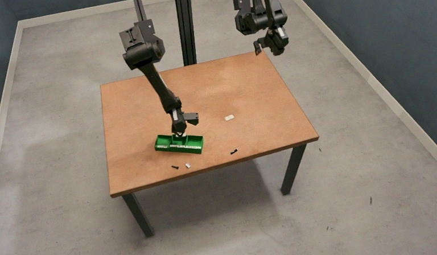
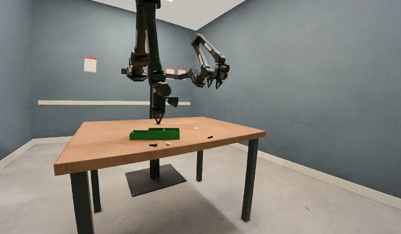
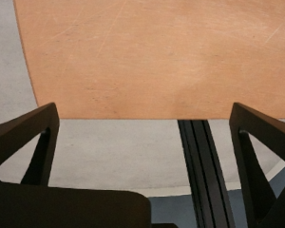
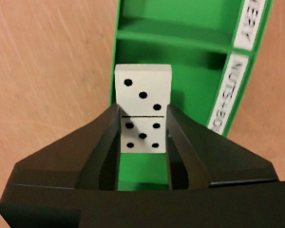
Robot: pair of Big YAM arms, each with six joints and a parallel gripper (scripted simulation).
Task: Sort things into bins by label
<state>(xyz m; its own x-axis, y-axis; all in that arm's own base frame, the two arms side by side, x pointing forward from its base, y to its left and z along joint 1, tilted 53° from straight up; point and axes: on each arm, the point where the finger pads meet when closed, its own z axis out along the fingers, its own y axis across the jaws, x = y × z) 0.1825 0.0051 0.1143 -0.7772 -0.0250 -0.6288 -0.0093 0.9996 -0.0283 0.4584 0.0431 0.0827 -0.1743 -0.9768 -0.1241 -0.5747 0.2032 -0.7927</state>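
My right hand is 6 cm above the green two-compartment bin, 2 cm to the left of it and 2 cm short of it. Also, from my right hand: black bolt (14 cm ahead, 8 cm to the right, 7 cm below).
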